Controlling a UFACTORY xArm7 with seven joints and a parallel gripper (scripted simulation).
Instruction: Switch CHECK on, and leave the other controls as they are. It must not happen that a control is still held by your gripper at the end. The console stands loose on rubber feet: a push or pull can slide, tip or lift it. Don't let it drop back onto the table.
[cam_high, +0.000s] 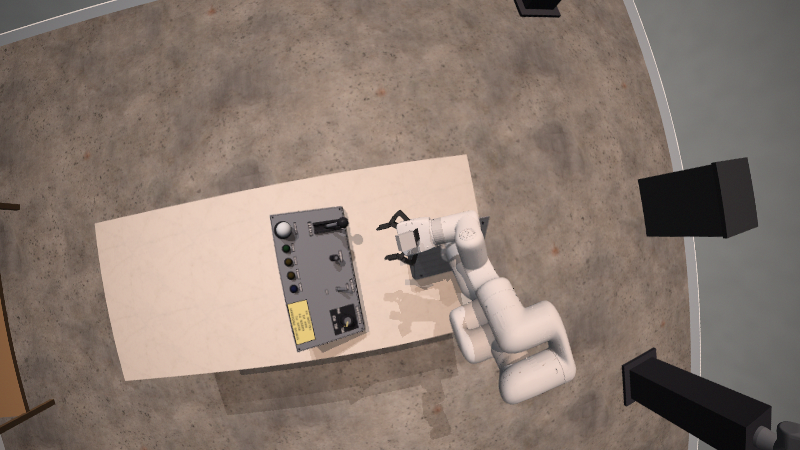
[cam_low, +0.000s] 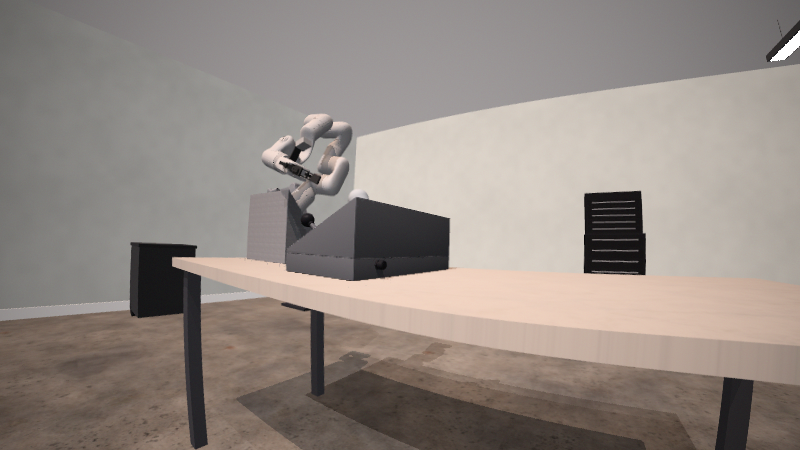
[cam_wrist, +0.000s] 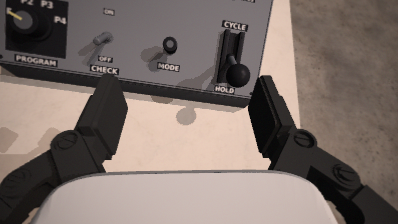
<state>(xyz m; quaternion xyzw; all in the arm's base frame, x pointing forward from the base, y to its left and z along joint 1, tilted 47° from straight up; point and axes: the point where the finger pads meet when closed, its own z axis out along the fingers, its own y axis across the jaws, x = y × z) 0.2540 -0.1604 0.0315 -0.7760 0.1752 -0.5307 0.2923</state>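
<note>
My hand is 20 cm above the check toggle, 19 cm short of it and 14 cm to the right of it. Also, from my hand: black-knobbed lever: 19 cm below, 15 cm ahead, 10 cm to the right; small black knob: 19 cm below, 18 cm ahead, 2 cm to the left; grey console: 22 cm below, 22 cm ahead, 8 cm to the left.
</note>
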